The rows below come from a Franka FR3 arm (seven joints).
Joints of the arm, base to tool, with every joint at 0 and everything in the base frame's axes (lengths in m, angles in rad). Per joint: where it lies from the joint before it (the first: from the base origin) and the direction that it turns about. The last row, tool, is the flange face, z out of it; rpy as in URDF.
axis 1: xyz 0 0 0.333 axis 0 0 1
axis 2: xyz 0 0 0 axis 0 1 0
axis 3: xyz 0 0 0.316 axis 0 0 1
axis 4: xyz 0.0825 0 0 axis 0 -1 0
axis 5: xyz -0.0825 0 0.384 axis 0 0 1
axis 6: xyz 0 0 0 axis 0 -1 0
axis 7: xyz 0.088 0 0 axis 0 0 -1
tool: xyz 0 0 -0.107 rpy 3.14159 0 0
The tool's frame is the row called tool.
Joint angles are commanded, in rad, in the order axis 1, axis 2, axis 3, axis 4, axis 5, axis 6, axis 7. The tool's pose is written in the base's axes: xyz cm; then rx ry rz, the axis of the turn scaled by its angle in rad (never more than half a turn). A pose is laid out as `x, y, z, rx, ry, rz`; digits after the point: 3 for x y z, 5 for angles.
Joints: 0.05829, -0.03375, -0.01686, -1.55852, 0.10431, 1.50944, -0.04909
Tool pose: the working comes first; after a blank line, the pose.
Where each joint sits with the arm in this pose, in the base's axes (m; each line is computed from the numbers above, not from the rounded line before):
axis 1: 0.0000 0.0000 0.3330
axis 2: 0.0000 0.0000 0.3330
axis 3: -0.0106 -0.0006 0.6488
axis 4: 0.0717 0.0028 0.6516
axis 5: 0.4512 0.0185 0.7517
axis 6: 0.4512 0.0185 0.7517
axis 7: 0.5391 0.0227 0.7504
the tool: 0.5370 0.0338 0.6440

53.697, 3.378, 64.396, -3.03322, -0.14591, 0.02267
